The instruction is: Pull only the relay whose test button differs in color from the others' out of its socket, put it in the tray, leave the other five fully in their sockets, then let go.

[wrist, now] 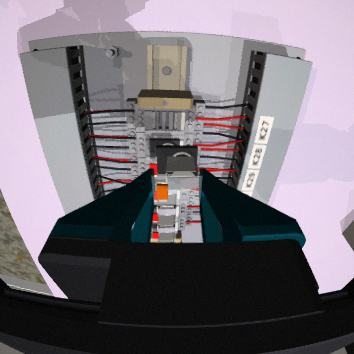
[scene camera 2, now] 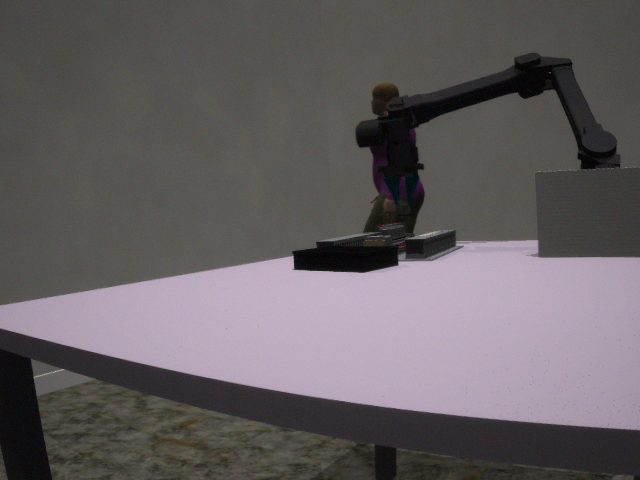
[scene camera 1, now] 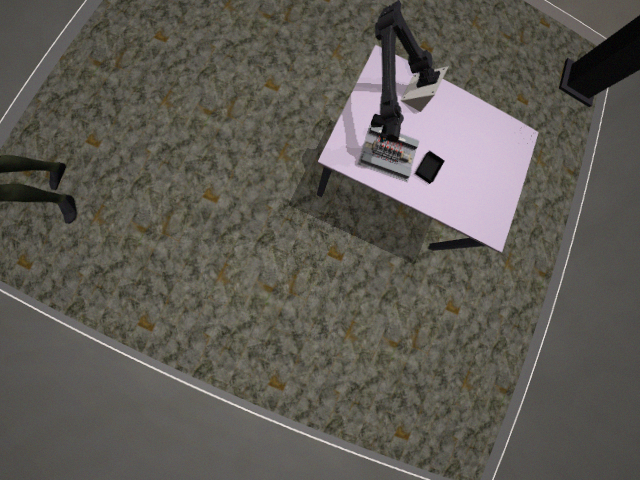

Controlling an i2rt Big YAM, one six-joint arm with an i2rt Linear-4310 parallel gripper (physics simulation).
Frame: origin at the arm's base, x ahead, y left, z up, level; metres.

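Seen in the pictures: gripper, fingertip midpoint: (wrist: pixel 176 176) (scene camera 2: pixel 404 206) (scene camera 1: pixel 383 138); arm's base at its link origin: (scene camera 2: pixel 605 202) (scene camera 1: pixel 428 80).
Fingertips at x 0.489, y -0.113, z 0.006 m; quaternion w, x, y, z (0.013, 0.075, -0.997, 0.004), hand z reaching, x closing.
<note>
Offsets run from my fingertips to a thing's top centre. "*": to the spot under its first point.
My gripper (scene camera 2: pixel 403 202) (wrist: pixel 176 176) is shut on the relay with the orange test button {0.000 m ahead, 0.001 m right, 0.016 m up} (wrist: pixel 162 192). The relay (scene camera 2: pixel 404 208) hangs clear above the socket row, and its black upper end shows between the fingertips in the wrist view. A bare socket with open slots {* 0.007 m ahead, 0.004 m right, 0.081 m down} (wrist: pixel 167 121) shows beside the tan end block. Several other relays with red buttons {0.001 m ahead, 0.075 m left, 0.036 m down} (wrist: pixel 155 217) stand in the row below, partly hidden by the fingers and the held relay. The black tray {0.025 m back, 0.338 m left, 0.070 m down} (scene camera 1: pixel 429 166) (scene camera 2: pixel 330 260) stands on the table beside the relay panel, apart from the gripper.
Grey cable ducts {0.097 m ahead, 0.088 m left, 0.063 m down} (wrist: pixel 44 95) {0.097 m back, 0.066 m left, 0.063 m down} (wrist: pixel 280 100) (scene camera 2: pixel 431 244) flank the socket row, with red and black wires between. The tan end block {0.012 m ahead, 0.026 m right, 0.065 m down} (wrist: pixel 165 101) stands at the row's end. The arm's pale base block (scene camera 1: pixel 424 93) (scene camera 2: pixel 589 211) is on the table. A person (scene camera 2: pixel 379 155) stands behind the table.
</note>
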